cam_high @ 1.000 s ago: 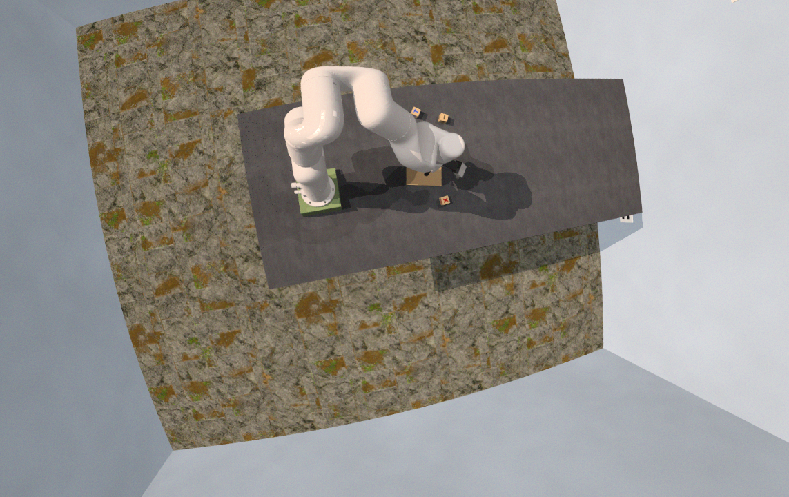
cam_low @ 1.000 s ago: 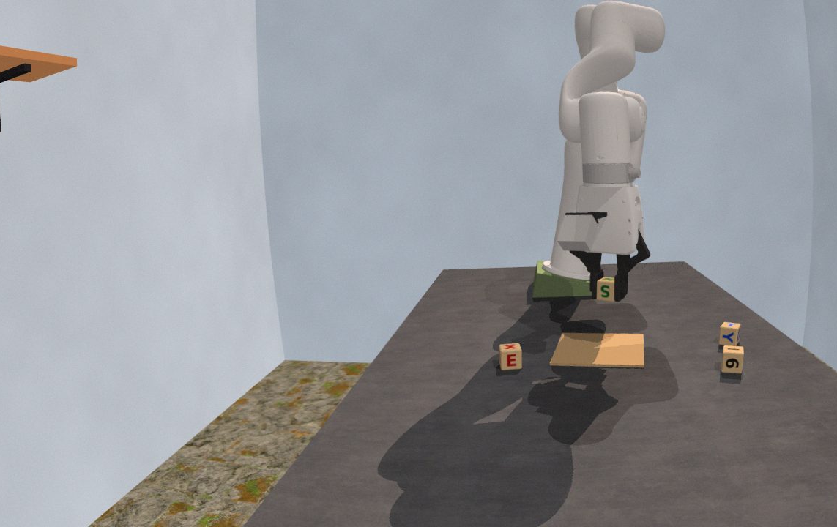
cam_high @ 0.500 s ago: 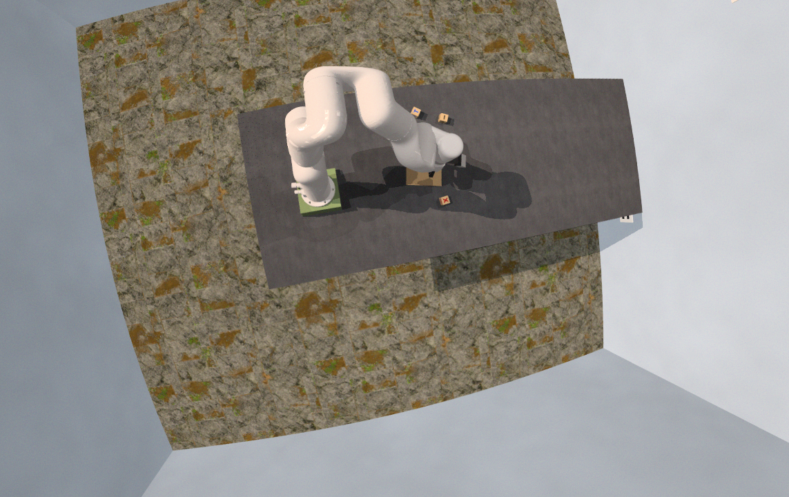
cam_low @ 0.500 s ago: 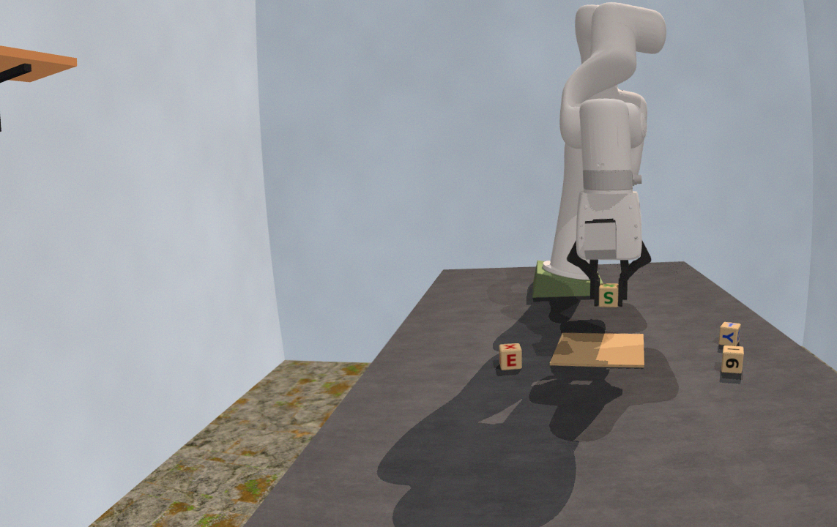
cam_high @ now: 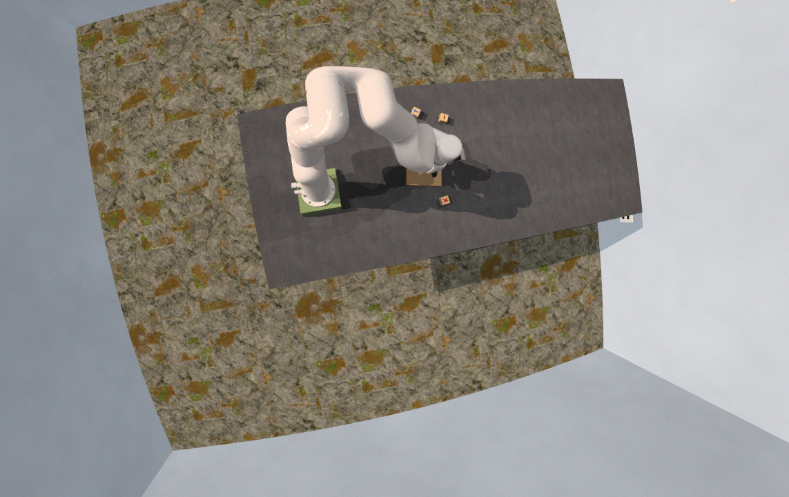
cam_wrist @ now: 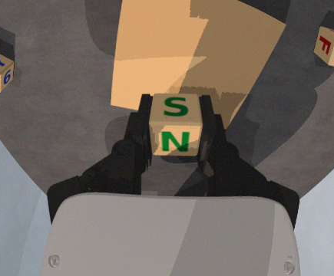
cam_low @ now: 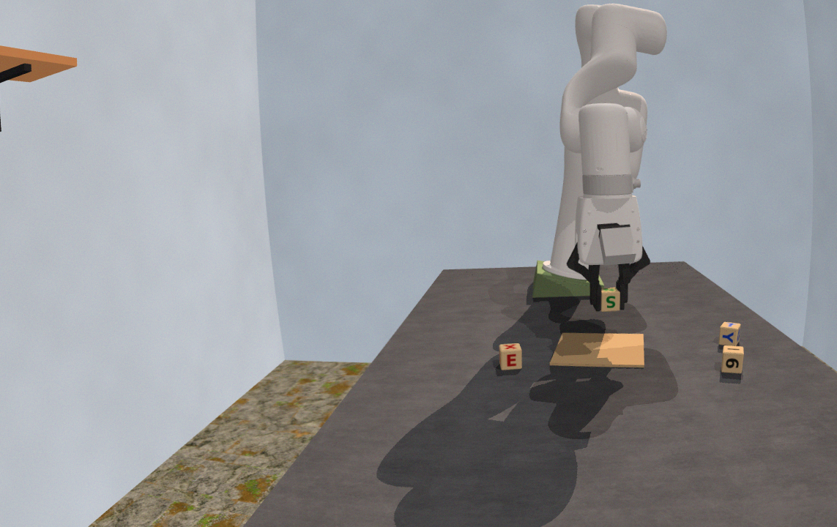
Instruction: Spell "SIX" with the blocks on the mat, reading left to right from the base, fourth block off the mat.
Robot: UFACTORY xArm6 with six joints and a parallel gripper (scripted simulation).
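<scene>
Right now the tan mat is 1 cm ahead of my hand, 1 cm to the right of it and 8 cm below it. The rest, counted from my hand: X block 9 cm ahead, 14 cm to the right, 7 cm below; then S block 1 cm below; then blue-lettered block 2 cm behind, 20 cm to the left, 7 cm below.
</scene>
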